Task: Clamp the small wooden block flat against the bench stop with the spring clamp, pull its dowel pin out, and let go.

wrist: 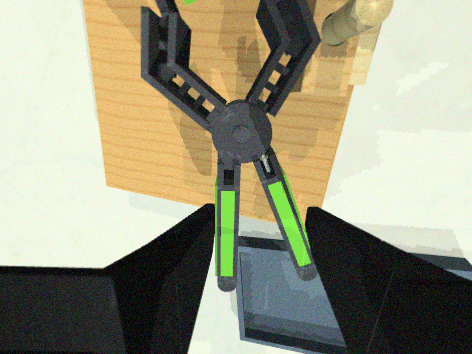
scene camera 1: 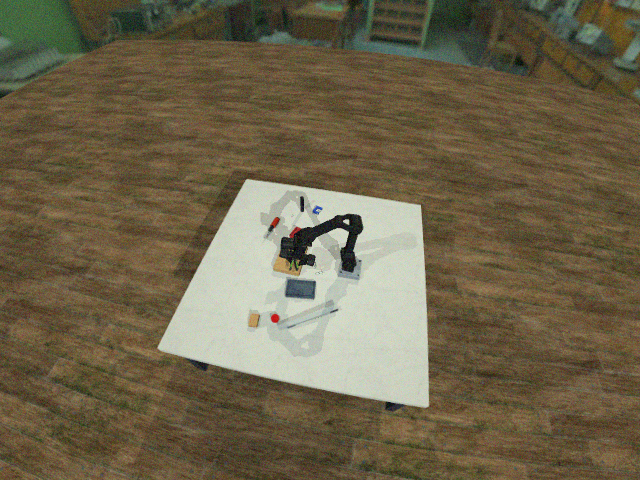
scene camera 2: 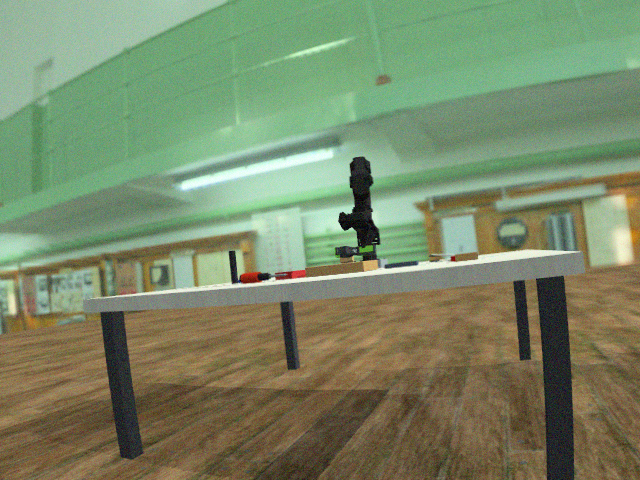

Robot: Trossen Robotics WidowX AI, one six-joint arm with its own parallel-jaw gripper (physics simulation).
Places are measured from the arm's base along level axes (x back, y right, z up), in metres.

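Pixels of known places: gripper, fingertip midpoint: (wrist: 260, 214) (scene camera 1: 294, 264) (scene camera 2: 365, 249); arm's base, link origin: (scene camera 1: 348, 266) (scene camera 2: 369, 260).
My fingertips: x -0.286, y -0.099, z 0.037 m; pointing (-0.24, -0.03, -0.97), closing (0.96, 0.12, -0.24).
For each thing: its top centre in the pictures, then the offset to it from my fingertips.
- green spring clamp, top centre: (wrist: 229, 152) (scene camera 2: 354, 245) (scene camera 1: 293, 257) dy +0.031, dx -0.014, dz +0.018 m
- wooden bench board, top centre: (wrist: 208, 38) (scene camera 2: 341, 263) (scene camera 1: 290, 256) dy +0.070, dx -0.048, dz -0.039 m
- blue-grey tray, top centre: (wrist: 334, 312) (scene camera 2: 402, 262) (scene camera 1: 300, 288) dy -0.102, dx +0.069, dz -0.057 m
- red box, top centre: (scene camera 2: 295, 270) (scene camera 1: 301, 234) dy +0.251, dx -0.047, dz -0.046 m
- red screwdriver, top centre: (scene camera 2: 263, 271) (scene camera 1: 270, 226) dy +0.248, dx -0.245, dz -0.038 m
- black upright post, top centre: (scene camera 2: 231, 250) (scene camera 1: 302, 197) dy +0.471, dx -0.113, dz +0.049 m
- blue part, top centre: (scene camera 1: 317, 209) dy +0.498, dx -0.016, dz -0.059 m
- wooden piece, top centre: (scene camera 2: 465, 253) (scene camera 1: 253, 319) dy -0.346, dx -0.097, dz -0.050 m
- red disc, top centre: (scene camera 1: 274, 317) dy -0.303, dx -0.001, dz -0.055 m
My gripper (scene camera 1: 295, 258) (scene camera 2: 368, 243) (wrist: 260, 214) is shut on the handles of the black and green spring clamp (scene camera 1: 294, 266) (scene camera 2: 366, 250) (wrist: 241, 131), with one handle against each finger in the wrist view. The handles stand apart in a narrow V. The clamp is above the wooden bench board (scene camera 1: 281, 267) (scene camera 2: 330, 268) (wrist: 150, 135); its jaw tips are cut off at the top of the wrist view. The small wooden block (scene camera 2: 347, 259) (wrist: 363, 62) is by the board's right edge there, partly in shadow, with its dowel pin (wrist: 350, 22) showing. The stop's contact with the block is hidden.
A blue-grey tray (scene camera 1: 300, 289) (wrist: 285, 295) lies near the board. A red box (scene camera 1: 295, 231), a red screwdriver (scene camera 1: 274, 224), a black upright post (scene camera 1: 301, 204) (scene camera 2: 233, 266) and a blue part (scene camera 1: 317, 209) are behind it. Another wooden piece (scene camera 1: 253, 320) and a red disc (scene camera 1: 275, 318) are at the front.
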